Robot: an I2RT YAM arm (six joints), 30 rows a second.
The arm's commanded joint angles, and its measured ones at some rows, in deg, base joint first. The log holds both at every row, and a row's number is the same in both.
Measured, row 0:
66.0 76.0 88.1 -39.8 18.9 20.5
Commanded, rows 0 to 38:
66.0 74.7 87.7 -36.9 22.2 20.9
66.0 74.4 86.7 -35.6 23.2 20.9
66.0 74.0 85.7 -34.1 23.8 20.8
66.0 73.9 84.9 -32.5 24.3 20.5
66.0 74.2 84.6 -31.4 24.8 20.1
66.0 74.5 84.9 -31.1 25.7 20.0
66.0 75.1 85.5 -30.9 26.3 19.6
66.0 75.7 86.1 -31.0 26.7 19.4
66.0 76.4 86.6 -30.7 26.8 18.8
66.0 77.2 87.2 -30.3 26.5 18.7
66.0 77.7 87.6 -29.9 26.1 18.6
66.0 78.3 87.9 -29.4 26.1 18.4
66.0 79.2 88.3 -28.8 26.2 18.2
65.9 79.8 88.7 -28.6 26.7 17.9
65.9 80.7 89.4 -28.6 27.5 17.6
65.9 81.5 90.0 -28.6 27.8 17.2
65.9 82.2 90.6 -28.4 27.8 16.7
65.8 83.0 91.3 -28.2 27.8 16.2
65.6 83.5 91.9 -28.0 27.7 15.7
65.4 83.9 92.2 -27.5 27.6 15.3
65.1 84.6 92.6 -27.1 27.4 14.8
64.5 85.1 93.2 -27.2 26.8 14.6
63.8 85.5 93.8 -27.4 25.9 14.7
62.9 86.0 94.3 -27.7 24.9 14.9
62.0 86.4 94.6 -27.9 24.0 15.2
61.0 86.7 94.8 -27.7 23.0 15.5
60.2 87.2 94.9 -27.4 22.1 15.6
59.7 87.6 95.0 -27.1 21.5 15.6
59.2 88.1 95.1 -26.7 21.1 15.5
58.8 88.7 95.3 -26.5 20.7 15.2
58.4 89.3 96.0 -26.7 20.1 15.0
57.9 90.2 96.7 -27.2 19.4 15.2
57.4 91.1 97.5 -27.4 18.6 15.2
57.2 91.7 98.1 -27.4 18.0 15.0
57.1 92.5 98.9 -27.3 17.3 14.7
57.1 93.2 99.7 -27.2 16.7 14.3
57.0 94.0 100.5 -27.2 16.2 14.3
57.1 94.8 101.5 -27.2 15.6 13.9
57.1 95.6 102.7 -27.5 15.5 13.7
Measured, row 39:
57.3 93.6 100.0 -27.8 18.0 15.0
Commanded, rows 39 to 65:
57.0 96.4 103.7 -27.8 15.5 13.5
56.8 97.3 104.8 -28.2 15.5 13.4
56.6 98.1 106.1 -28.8 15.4 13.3
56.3 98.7 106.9 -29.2 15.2 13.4
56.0 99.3 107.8 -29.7 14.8 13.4
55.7 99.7 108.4 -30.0 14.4 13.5
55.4 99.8 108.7 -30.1 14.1 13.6
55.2 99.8 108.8 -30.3 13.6 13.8
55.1 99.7 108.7 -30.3 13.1 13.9
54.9 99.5 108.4 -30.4 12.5 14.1
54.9 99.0 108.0 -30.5 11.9 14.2
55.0 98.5 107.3 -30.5 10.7 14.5
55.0 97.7 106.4 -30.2 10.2 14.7
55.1 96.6 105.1 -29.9 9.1 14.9
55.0 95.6 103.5 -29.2 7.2 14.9
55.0 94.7 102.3 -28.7 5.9 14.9
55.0 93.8 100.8 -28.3 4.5 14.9
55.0 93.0 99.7 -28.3 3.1 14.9
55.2 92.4 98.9 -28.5 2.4 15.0
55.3 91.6 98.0 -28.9 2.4 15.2
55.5 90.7 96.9 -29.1 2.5 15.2
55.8 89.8 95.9 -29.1 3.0 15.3
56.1 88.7 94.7 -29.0 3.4 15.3
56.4 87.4 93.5 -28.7 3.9 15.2
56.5 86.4 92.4 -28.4 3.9 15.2
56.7 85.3 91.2 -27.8 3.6 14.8
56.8 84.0 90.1 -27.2 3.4 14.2
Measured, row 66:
56.2 88.0 92.3 -29.1 4.4 15.0
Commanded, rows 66 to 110:
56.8 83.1 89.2 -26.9 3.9 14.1
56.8 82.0 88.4 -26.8 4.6 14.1
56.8 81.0 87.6 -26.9 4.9 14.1
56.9 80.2 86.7 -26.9 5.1 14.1
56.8 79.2 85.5 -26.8 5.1 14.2
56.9 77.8 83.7 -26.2 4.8 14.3
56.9 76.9 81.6 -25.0 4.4 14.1
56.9 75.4 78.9 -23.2 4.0 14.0
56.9 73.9 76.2 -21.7 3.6 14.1
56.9 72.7 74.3 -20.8 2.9 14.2
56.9 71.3 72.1 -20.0 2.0 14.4
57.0 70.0 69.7 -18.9 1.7 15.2
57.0 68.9 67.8 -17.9 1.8 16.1
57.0 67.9 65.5 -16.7 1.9 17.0
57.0 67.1 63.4 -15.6 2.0 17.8
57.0 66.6 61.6 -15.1 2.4 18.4
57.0 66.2 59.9 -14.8 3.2 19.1
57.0 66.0 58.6 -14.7 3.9 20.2
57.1 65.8 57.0 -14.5 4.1 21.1
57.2 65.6 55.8 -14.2 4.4 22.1
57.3 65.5 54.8 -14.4 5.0 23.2
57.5 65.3 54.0 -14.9 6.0 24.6
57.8 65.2 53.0 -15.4 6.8 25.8
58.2 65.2 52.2 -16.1 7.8 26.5
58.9 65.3 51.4 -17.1 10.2 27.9
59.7 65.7 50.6 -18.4 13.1 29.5
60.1 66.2 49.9 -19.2 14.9 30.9
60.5 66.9 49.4 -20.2 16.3 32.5
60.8 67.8 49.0 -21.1 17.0 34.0
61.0 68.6 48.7 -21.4 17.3 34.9
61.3 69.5 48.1 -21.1 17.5 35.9
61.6 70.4 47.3 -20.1 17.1 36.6
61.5 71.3 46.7 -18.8 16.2 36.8
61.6 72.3 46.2 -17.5 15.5 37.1
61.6 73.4 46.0 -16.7 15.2 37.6
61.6 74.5 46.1 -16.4 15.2 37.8
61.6 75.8 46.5 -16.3 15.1 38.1
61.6 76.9 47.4 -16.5 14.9 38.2
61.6 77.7 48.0 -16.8 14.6 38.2
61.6 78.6 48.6 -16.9 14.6 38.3
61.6 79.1 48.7 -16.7 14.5 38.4
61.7 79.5 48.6 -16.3 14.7 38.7
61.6 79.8 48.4 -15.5 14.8 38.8
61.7 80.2 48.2 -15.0 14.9 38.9
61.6 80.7 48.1 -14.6 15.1 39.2
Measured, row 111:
61.3 79.8 46.9 -17.0 14.2 37.8
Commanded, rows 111 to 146:
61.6 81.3 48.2 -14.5 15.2 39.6
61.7 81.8 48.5 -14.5 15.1 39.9
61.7 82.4 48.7 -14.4 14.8 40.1
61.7 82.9 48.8 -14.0 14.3 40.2
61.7 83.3 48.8 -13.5 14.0 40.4
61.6 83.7 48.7 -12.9 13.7 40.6
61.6 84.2 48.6 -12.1 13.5 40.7
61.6 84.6 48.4 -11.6 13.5 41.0
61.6 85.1 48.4 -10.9 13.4 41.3
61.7 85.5 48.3 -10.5 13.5 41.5
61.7 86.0 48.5 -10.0 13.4 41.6
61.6 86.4 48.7 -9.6 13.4 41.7
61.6 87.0 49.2 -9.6 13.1 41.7
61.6 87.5 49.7 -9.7 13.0 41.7
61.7 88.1 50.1 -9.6 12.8 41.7
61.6 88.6 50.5 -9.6 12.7 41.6
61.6 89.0 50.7 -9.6 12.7 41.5
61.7 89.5 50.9 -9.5 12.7 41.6
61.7 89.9 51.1 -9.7 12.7 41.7
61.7 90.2 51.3 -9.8 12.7 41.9
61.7 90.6 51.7 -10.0 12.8 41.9
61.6 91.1 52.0 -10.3 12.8 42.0
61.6 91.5 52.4 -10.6 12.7 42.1
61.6 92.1 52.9 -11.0 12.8 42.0
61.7 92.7 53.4 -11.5 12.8 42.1
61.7 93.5 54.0 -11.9 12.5 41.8
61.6 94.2 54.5 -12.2 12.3 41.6
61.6 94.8 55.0 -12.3 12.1 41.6
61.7 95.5 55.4 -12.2 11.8 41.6
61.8 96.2 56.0 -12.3 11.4 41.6
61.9 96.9 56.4 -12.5 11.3 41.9
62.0 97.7 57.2 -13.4 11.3 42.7
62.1 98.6 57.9 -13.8 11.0 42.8
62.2 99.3 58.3 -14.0 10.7 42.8
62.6 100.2 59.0 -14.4 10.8 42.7
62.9 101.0 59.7 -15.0 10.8 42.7
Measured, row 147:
62.0 99.1 57.7 -12.8 11.2 42.2
